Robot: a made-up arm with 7 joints. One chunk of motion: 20 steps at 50 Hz.
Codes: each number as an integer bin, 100 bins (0 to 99) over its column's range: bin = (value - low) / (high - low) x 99, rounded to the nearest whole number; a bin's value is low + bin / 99 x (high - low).
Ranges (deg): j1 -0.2..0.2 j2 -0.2..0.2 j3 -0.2..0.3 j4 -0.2..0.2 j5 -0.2..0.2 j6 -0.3..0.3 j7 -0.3..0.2
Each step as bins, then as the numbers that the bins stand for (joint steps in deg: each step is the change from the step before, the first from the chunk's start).
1 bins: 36 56 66 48 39 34 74
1 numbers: -0.055 0.026 0.133 -0.006 -0.042 -0.094 0.074
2 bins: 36 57 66 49 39 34 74
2 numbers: -0.055 0.030 0.133 -0.002 -0.042 -0.094 0.074
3 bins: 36 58 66 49 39 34 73
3 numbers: -0.055 0.034 0.133 -0.002 -0.042 -0.094 0.069
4 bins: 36 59 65 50 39 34 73
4 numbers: -0.055 0.038 0.128 0.002 -0.042 -0.094 0.069
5 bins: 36 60 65 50 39 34 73
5 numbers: -0.055 0.042 0.128 0.002 -0.042 -0.094 0.069
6 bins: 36 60 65 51 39 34 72
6 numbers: -0.055 0.042 0.128 0.006 -0.042 -0.094 0.064
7 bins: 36 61 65 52 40 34 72
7 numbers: -0.055 0.046 0.128 0.010 -0.038 -0.094 0.064
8 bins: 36 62 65 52 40 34 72
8 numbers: -0.055 0.051 0.128 0.010 -0.038 -0.094 0.064
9 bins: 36 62 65 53 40 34 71
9 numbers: -0.055 0.051 0.128 0.014 -0.038 -0.094 0.059
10 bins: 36 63 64 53 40 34 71
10 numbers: -0.055 0.055 0.123 0.014 -0.038 -0.094 0.059
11 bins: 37 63 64 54 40 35 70
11 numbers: -0.051 0.055 0.123 0.018 -0.038 -0.088 0.054
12 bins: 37 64 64 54 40 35 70
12 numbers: -0.051 0.059 0.123 0.018 -0.038 -0.088 0.054
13 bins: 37 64 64 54 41 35 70
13 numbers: -0.051 0.059 0.123 0.018 -0.034 -0.088 0.054
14 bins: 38 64 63 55 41 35 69
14 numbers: -0.046 0.059 0.118 0.022 -0.034 -0.088 0.048
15 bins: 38 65 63 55 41 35 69
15 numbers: -0.046 0.063 0.118 0.022 -0.034 -0.088 0.048
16 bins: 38 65 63 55 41 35 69
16 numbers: -0.046 0.063 0.118 0.022 -0.034 -0.088 0.048
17 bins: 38 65 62 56 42 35 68
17 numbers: -0.046 0.063 0.113 0.026 -0.030 -0.088 0.043
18 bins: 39 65 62 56 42 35 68
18 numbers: -0.042 0.063 0.113 0.026 -0.030 -0.088 0.043
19 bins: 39 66 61 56 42 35 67
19 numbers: -0.042 0.067 0.108 0.026 -0.030 -0.088 0.038
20 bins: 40 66 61 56 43 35 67
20 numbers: -0.038 0.067 0.108 0.026 -0.026 -0.088 0.038
